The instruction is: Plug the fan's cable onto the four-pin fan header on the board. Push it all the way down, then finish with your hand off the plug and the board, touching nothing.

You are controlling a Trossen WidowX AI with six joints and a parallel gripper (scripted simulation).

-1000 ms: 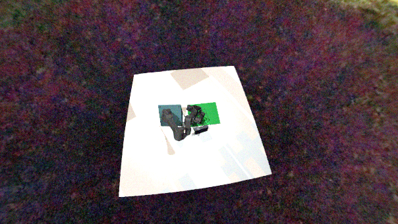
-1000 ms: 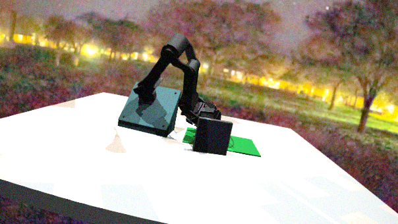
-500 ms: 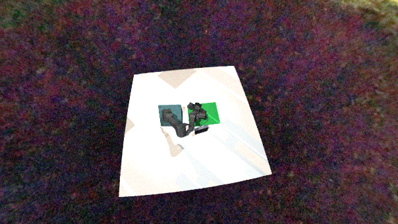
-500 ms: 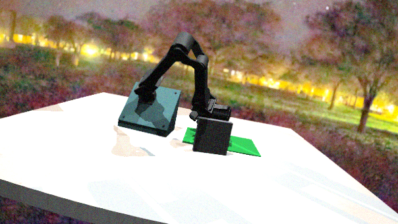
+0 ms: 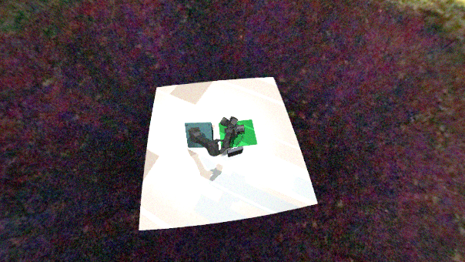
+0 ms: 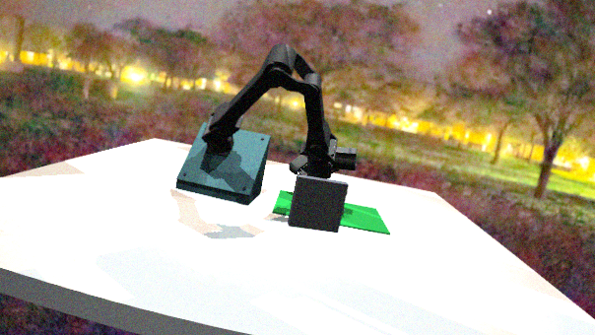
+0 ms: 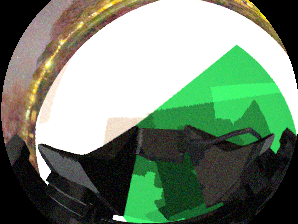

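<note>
My gripper tip is 2 cm to the left of the dark plug and 1 cm below it. The rest, counted from my gripper tip: black fan 27 cm to the right, 4 cm above, 1 cm ahead; then green board 9 cm to the right, 5 cm ahead, 3 cm below.
</note>
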